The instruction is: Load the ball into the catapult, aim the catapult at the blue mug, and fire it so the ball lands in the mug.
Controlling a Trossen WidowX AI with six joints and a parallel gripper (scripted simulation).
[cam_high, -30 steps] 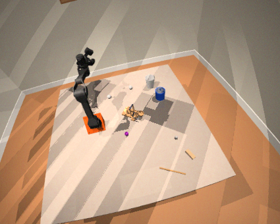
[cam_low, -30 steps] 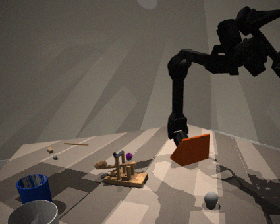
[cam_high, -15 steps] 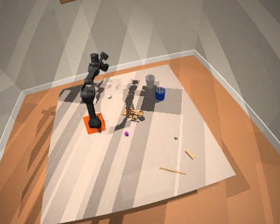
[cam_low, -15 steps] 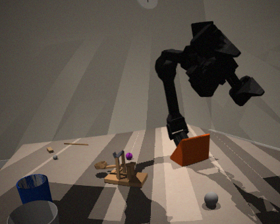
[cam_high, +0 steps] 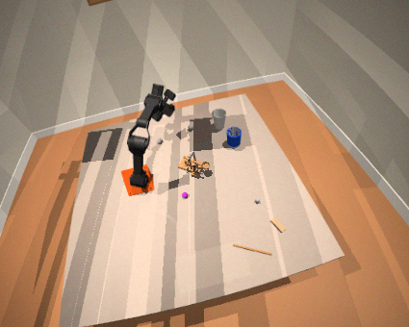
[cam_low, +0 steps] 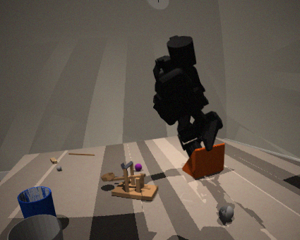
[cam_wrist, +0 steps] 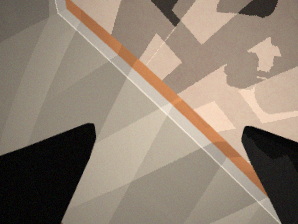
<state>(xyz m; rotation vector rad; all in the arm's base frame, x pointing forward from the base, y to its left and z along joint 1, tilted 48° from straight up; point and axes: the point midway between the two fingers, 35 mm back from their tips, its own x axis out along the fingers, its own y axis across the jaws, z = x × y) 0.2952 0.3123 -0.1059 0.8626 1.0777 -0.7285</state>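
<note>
Right now the catapult frame is 31 cm to the right of my gripper tip, 16 cm below it and 2 cm ahead of it. Round my gripper tip: blue mug 32 cm ahead, 24 cm to the right, 21 cm below; then wooden catapult 34 cm to the right, 19 cm below, 3 cm ahead; then grey mug 30 cm ahead, 21 cm below, 6 cm to the right.
</note>
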